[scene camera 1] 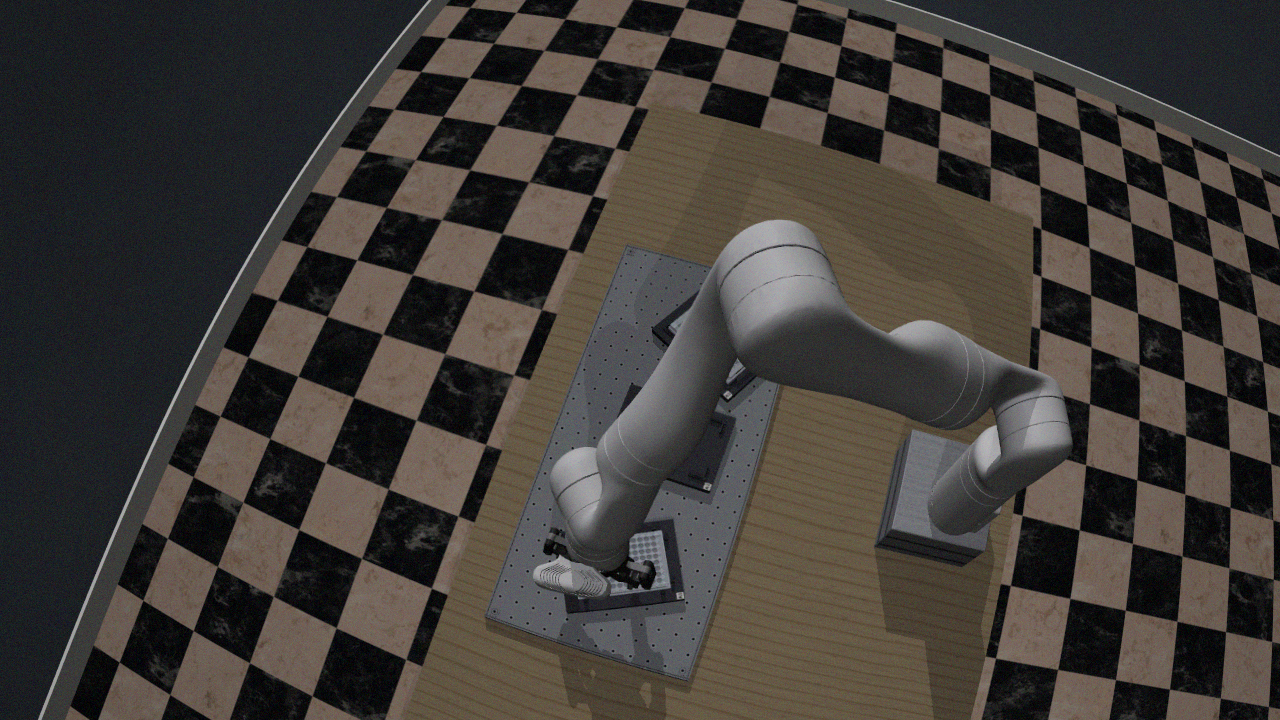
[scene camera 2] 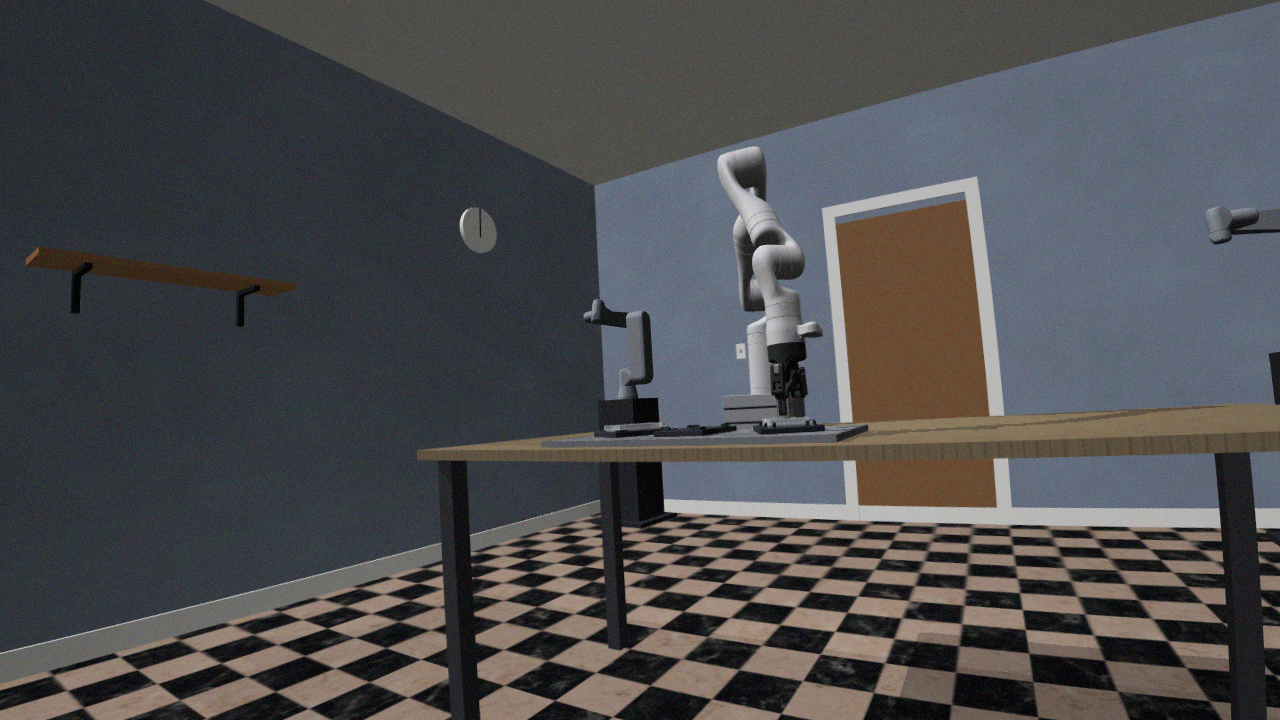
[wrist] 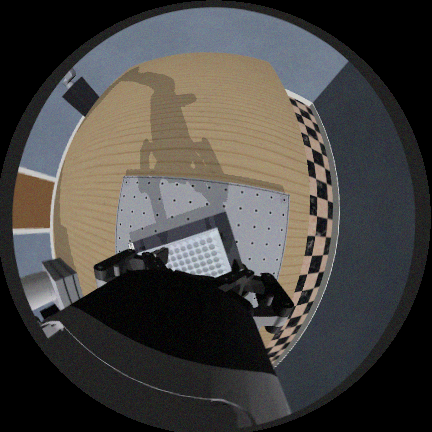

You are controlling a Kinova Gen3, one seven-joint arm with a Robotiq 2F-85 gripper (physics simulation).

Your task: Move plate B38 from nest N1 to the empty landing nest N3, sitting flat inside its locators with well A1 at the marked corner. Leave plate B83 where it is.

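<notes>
A white well plate (scene camera 1: pixel 650 548) (scene camera 2: pixel 810 421) (wrist: pixel 197 252) sits in a dark nest (scene camera 1: pixel 674 559) (wrist: pixel 175 231) at the board's near end. My gripper (scene camera 1: pixel 597 557) (scene camera 2: pixel 789 413) (wrist: pixel 199 260) is open and empty, pointing down close over this plate. The plate shows between its fingers in the wrist view; contact is unclear. The dark middle nest (scene camera 1: pixel 707 452) (scene camera 2: pixel 684 430) has no plate on its visible part. Another white plate (scene camera 1: pixel 738 374) (scene camera 2: pixel 631 427) sits in the far nest (scene camera 1: pixel 662 331), partly hidden by the arm. Plate labels, nest labels and well A1 are unreadable.
The nests stand on a grey perforated board (scene camera 1: pixel 604 358) (wrist: pixel 257 215) on the wooden table (scene camera 1: pixel 805 501) (wrist: pixel 240 130). The arm's grey base block (scene camera 1: pixel 917 483) stands to the right in scene camera 1's view. The forearm crosses above the middle nest there.
</notes>
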